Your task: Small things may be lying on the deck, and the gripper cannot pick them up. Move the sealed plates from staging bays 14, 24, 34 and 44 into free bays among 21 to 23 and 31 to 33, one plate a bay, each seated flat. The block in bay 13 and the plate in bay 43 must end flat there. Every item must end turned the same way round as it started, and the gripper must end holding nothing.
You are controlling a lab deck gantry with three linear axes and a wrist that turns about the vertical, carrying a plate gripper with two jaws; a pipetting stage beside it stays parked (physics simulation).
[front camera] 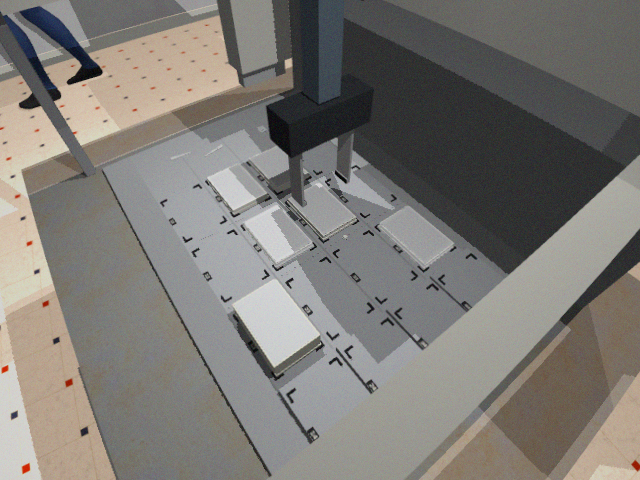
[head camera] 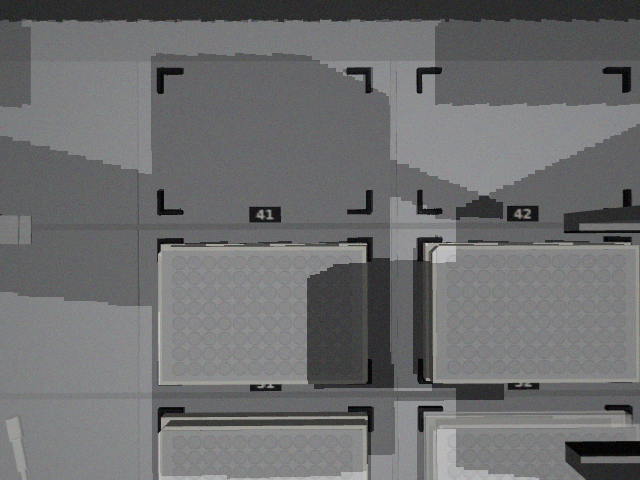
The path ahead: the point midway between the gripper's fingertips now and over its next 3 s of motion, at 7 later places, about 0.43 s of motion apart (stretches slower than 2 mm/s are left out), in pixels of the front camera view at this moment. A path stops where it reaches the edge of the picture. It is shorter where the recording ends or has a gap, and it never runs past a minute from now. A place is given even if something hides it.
My gripper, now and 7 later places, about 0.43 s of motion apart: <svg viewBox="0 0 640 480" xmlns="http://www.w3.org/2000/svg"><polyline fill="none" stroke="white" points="321,189 321,181 321,173 321,164 321,155 321,150 321,168 322,218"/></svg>
